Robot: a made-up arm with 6 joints. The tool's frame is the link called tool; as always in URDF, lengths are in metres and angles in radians. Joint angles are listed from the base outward.
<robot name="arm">
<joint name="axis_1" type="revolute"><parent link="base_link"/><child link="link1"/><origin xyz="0.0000 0.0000 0.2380" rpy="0.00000 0.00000 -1.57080"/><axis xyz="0 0 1"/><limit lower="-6.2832" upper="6.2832"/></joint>
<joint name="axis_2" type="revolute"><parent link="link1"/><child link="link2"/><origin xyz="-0.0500 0.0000 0.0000" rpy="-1.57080 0.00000 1.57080"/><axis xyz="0 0 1"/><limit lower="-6.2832" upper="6.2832"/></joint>
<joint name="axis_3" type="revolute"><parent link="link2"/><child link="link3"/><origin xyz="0.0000 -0.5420 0.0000" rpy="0.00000 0.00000 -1.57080"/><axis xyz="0 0 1"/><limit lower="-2.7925" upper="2.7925"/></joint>
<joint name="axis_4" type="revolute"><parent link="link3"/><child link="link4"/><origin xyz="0.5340 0.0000 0.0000" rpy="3.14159 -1.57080 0.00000"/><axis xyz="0 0 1"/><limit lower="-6.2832" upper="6.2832"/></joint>
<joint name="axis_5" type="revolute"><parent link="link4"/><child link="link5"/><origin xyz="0.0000 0.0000 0.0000" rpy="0.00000 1.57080 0.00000"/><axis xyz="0 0 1"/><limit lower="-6.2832" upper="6.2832"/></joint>
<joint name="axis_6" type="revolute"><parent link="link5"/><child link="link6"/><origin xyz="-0.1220 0.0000 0.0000" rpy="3.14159 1.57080 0.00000"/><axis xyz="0 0 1"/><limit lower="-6.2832" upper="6.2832"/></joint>
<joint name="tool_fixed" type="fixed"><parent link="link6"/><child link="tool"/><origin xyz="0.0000 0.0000 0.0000" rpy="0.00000 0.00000 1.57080"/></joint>
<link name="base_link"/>
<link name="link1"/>
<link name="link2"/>
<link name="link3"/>
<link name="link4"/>
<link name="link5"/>
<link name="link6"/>
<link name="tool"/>
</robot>
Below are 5 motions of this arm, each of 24 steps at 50 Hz.
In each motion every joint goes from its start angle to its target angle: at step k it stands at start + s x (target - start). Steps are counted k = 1, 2, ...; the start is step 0. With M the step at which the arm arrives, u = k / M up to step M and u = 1 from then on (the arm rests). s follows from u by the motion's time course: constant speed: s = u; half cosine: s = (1 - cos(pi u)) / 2; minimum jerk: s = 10 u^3 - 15 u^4 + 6 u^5.
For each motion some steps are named. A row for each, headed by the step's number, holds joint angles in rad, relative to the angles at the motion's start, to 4 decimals.
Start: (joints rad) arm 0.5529 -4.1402 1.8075 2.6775 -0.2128 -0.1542
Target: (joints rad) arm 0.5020 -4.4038 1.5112 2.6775 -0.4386 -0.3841
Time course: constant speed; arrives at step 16
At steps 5, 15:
5: -0.0159 -0.0824 -0.0926 0.0000 -0.0706 -0.0718
15: -0.0477 -0.2471 -0.2778 0.0000 -0.2117 -0.2155

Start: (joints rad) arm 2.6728 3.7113 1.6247 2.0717 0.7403 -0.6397
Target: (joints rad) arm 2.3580 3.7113 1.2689 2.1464 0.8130 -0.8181
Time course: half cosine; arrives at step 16
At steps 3, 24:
3: -0.0265 0.0000 -0.0300 0.0063 0.0061 -0.0150
24: -0.3148 0.0000 -0.3558 0.0747 0.0727 -0.1784

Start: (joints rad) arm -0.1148 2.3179 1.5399 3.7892 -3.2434 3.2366
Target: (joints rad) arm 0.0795 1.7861 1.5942 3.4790 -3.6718 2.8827
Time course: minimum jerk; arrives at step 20
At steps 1, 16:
1: 0.0002 -0.0006 0.0001 -0.0004 -0.0005 -0.0004
16: 0.1830 -0.5010 0.0512 -0.2922 -0.4036 -0.3334

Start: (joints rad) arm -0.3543 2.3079 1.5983 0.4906 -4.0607 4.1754
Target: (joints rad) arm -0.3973 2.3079 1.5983 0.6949 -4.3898 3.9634
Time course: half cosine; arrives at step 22
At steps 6, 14, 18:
6: -0.0074 0.0000 0.0000 0.0353 -0.0568 -0.0366
14: -0.0304 0.0000 0.0000 0.1446 -0.2329 -0.1500
18: -0.0396 0.0000 0.0000 0.1881 -0.3030 -0.1952

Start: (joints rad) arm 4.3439 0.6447 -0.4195 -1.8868 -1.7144 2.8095
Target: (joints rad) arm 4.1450 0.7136 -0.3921 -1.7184 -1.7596 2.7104
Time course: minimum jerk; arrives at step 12
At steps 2, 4, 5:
2: -0.0071 0.0024 0.0010 0.0060 -0.0016 -0.0035
4: -0.0417 0.0145 0.0058 0.0353 -0.0095 -0.0208
5: -0.0689 0.0239 0.0095 0.0584 -0.0157 -0.0343

